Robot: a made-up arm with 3 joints. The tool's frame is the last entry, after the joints. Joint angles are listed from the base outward. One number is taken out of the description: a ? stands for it. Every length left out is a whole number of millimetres.
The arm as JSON. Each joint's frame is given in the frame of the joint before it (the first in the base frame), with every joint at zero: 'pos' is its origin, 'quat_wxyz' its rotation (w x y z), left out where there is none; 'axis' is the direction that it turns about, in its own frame. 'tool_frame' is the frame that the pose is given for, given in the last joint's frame.
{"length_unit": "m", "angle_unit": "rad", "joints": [
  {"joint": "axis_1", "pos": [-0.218, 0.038, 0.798], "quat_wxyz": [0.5, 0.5, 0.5, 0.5], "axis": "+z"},
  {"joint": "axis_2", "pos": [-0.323, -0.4, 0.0], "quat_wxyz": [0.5, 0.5, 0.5, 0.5], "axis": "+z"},
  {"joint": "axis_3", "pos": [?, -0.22, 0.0], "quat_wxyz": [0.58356, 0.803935, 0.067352, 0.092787], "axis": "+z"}
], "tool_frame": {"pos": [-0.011, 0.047, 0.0], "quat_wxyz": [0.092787, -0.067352, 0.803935, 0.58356]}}
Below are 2 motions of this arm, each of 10 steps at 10 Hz.
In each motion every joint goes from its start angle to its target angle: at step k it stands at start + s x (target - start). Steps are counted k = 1, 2, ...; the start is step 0. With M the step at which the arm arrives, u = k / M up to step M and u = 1 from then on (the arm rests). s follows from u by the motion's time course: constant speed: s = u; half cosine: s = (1 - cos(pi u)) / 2; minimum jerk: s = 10 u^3 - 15 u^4 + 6 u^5.
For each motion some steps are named. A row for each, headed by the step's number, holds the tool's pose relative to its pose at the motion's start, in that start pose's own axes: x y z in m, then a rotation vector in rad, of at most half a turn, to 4 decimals.
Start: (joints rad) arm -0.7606 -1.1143 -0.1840
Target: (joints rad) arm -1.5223 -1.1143 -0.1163
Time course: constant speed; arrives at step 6
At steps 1, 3, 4, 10:
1: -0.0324 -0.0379 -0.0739 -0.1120 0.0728 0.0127
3: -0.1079 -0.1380 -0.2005 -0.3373 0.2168 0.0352
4: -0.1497 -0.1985 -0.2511 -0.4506 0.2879 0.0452
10: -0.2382 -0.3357 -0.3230 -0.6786 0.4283 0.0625

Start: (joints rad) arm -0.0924 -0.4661 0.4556
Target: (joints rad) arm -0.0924 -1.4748 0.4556
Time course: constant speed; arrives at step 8
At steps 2, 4, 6, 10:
2: 0.0559 -0.0274 0.0208 0.1010 0.0325 -0.2288
4: 0.1045 -0.0687 0.0364 0.2019 0.0649 -0.4576
6: 0.1427 -0.1213 0.0458 0.3029 0.0974 -0.6864
10: 0.1681 -0.1818 0.0484 0.4038 0.1298 -0.9152

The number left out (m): -0.077
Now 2 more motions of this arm.
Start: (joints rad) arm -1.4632 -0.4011 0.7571
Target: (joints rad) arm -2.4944 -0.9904 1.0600
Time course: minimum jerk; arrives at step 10
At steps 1, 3, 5, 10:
1: 0.0029 -0.0005 -0.0050 -0.0022 0.0109 -0.0062
3: 0.0486 -0.0157 -0.0991 -0.0450 0.2031 -0.1226
5: 0.1006 -0.0888 -0.3220 -0.1586 0.5934 -0.4062
10: 0.0374 -0.2920 -0.6307 -0.3739 1.0754 -0.9016

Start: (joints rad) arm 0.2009 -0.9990 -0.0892
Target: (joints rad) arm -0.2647 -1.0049 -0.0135
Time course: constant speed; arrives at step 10
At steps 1, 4, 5, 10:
1: -0.0096 -0.0118 -0.0288 -0.0402 0.0332 -0.0003
4: -0.0427 -0.0540 -0.1108 -0.1612 0.1321 -0.0025
5: -0.0551 -0.0701 -0.1364 -0.2018 0.1648 -0.0037
10: -0.1256 -0.1653 -0.2488 -0.4061 0.3262 -0.0126

